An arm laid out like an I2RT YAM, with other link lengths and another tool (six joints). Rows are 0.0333 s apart.
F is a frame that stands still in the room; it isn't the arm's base.
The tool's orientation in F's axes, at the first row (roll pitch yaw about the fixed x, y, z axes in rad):
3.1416 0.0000 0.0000
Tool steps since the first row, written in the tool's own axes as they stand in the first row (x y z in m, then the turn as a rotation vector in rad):
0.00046 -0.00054 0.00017 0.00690 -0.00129 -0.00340
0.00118 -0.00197 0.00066 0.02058 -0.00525 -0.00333
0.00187 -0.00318 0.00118 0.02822 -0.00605 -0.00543
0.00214 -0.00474 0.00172 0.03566 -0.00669 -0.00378
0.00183 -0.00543 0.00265 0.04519 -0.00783 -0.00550
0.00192 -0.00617 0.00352 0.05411 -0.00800 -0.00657
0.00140 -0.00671 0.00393 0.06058 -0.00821 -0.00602
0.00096 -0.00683 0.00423 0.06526 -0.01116 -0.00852
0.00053 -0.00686 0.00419 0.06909 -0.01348 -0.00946
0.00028 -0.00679 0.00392 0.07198 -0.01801 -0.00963
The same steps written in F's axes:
0.00046 0.00054 -0.00017 0.00690 0.00129 0.00340
0.00118 0.00197 -0.00066 0.02058 0.00525 0.00333
0.00187 0.00318 -0.00118 0.02822 0.00605 0.00543
0.00214 0.00474 -0.00172 0.03566 0.00669 0.00378
0.00183 0.00543 -0.00265 0.04519 0.00783 0.00550
0.00192 0.00617 -0.00352 0.05411 0.00800 0.00657
0.00140 0.00671 -0.00393 0.06058 0.00821 0.00602
0.00096 0.00683 -0.00423 0.06526 0.01116 0.00852
0.00053 0.00686 -0.00419 0.06909 0.01348 0.00946
0.00028 0.00679 -0.00392 0.07198 0.01801 0.00963

